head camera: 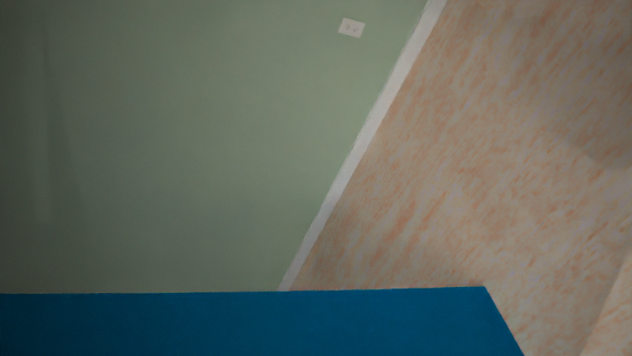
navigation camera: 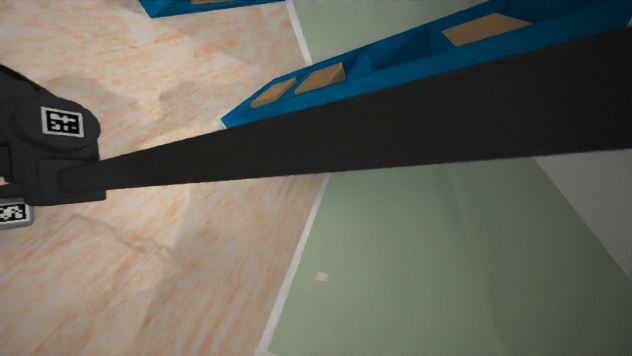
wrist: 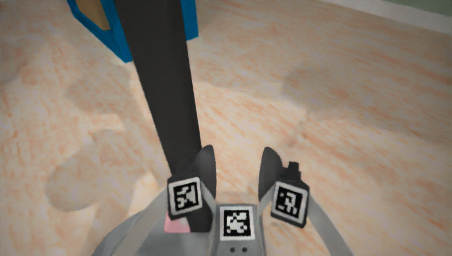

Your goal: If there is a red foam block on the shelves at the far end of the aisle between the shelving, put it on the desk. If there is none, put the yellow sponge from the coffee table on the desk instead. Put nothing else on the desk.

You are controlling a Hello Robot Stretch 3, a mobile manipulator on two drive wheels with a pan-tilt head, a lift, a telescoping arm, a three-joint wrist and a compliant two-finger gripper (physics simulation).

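Frame: origin at the robot's base, x ahead, y left, z up, level; millimetres.
Seen in the pictures: gripper, fingertip midpoint: (wrist: 238,164).
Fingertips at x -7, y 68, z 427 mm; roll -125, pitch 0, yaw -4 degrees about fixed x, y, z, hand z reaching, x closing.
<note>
A point is followed by its place in that frame.
My gripper (wrist: 238,164) {y 68, x -7, z 427 mm} is open and empty in the wrist view, with floor showing between its two dark fingertips. A blue shelving unit (head camera: 240,320) {y 1240, x -248, z 969 mm} (navigation camera: 410,80) {y 1050, x -469, z 1270 mm} (wrist: 121,37) {y 1018, x -508, z 127 mm} shows at the bottom of the head view, at the top right of the navigation view and at the upper left of the wrist view. It has tan panels or boards in its openings. No red foam block, yellow sponge, desk or coffee table shows in these views.
The dark mast (navigation camera: 350,120) {y 117, x -73, z 1220 mm} (wrist: 160,75) {y 116, x -67, z 480 mm} crosses the navigation and wrist views. A second blue unit (navigation camera: 162,7) {y 604, x -994, z 125 mm} shows at the top left of the navigation view. A green wall (head camera: 200,150) {y 2350, x 400, z 937 mm} (navigation camera: 425,260) {y 1932, x 757, z 1315 mm} with white baseboard (head camera: 350,165) {y 2321, x 407, z 45 mm} and an outlet (head camera: 351,28) {y 1711, x 941, z 400 mm} (navigation camera: 322,276) {y 1706, x 939, z 407 mm} stands beyond the floor.
</note>
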